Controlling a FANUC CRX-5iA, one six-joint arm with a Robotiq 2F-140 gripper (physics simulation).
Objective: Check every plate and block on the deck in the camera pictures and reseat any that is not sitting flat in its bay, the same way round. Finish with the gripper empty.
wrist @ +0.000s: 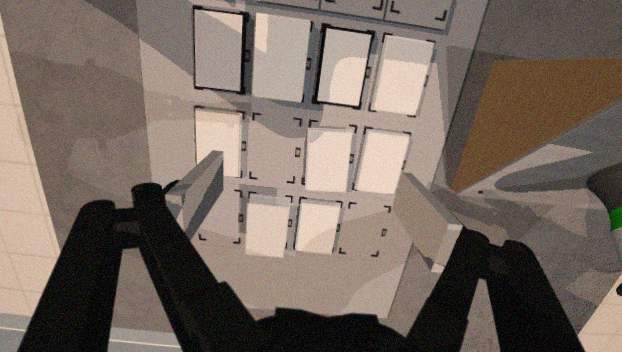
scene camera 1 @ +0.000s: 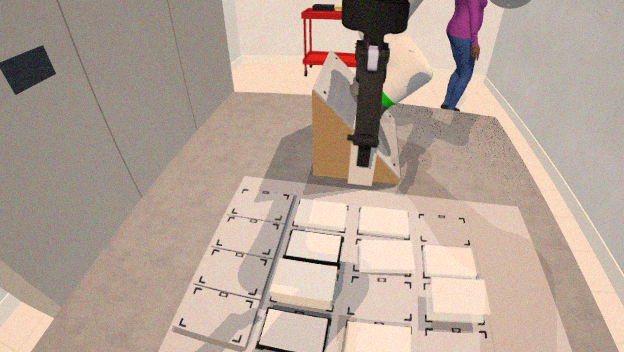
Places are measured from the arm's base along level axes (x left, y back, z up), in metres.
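Where they show: gripper, fingertip midpoint: [wrist: 312, 181] [scene camera 1: 362, 151].
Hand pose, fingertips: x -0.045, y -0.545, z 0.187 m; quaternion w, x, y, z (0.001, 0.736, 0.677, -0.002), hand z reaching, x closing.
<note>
After its pixels a point has its place.
White plates and blocks stand in marked bays on the light deck [scene camera 1: 505, 250] @(x 0.378, y -0.476, z -0.142 m) [wrist: 310, 285] @(x 0.377, y -0.522, z -0.142 m). One plate [scene camera 1: 458, 295] @(x 0.190, y -0.622, z -0.100 m) [wrist: 267, 227] @(x 0.184, y -0.619, z -0.100 m) in the outer row is shifted past its corner marks and looks raised or tilted, with marks showing along one side. A middle-row plate [scene camera 1: 385, 255] @(x 0.044, y -0.506, z -0.126 m) [wrist: 329, 160] @(x 0.044, y -0.500, z -0.126 m) also overhangs its marks slightly; its tilt is unclear. A thick block [scene camera 1: 304, 282] @(x -0.131, y -0.603, z -0.100 m) [wrist: 281, 57] @(x -0.135, y -0.592, z -0.100 m) and two black-edged plates [scene camera 1: 314, 246] @(x -0.121, y -0.490, z -0.128 m) [wrist: 345, 67] @(x -0.125, y -0.484, z -0.128 m), [scene camera 1: 295, 330] @(x -0.138, y -0.698, z -0.127 m) [wrist: 218, 50] @(x -0.143, y -0.701, z -0.128 m) stand in the inner row. My gripper [scene camera 1: 363, 157] @(x -0.045, y -0.545, z 0.187 m) [wrist: 312, 181] @(x -0.045, y -0.545, z 0.187 m) is open and empty, above the deck, edge-on in the scene view.
A wooden wedge mount [scene camera 1: 330, 145] @(x -0.102, y -0.213, z -0.035 m) [wrist: 530, 100] @(x -0.095, y -0.213, z -0.032 m) carries the arm behind the deck. Raised bays [scene camera 1: 232, 272] @(x -0.295, y -0.584, z -0.127 m) line the deck's left side without plates. A grey cabinet [scene camera 1: 100, 100] stands left. A red cart [scene camera 1: 330, 57] and a person [scene camera 1: 462, 55] are at the back.
</note>
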